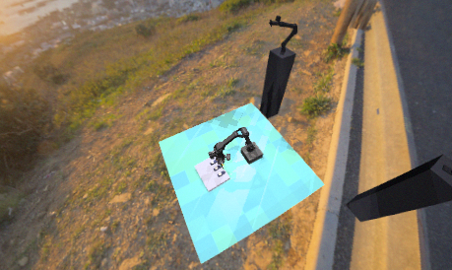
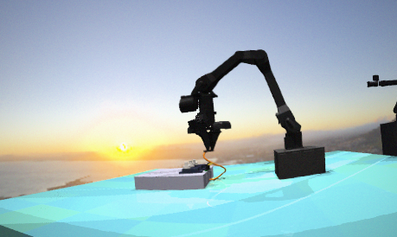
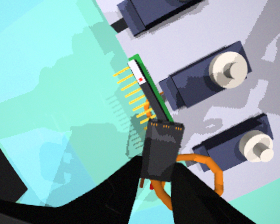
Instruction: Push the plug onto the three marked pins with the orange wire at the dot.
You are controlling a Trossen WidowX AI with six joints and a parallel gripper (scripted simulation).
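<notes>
Right now the servo is 7 cm below my gripper tip, 6 cm ahead of it and 2 cm to the left of it. The rest, counted from my gripper tip: grey printed holder (17 cm ahead, 10 cm below, 3 cm to the left).
</notes>
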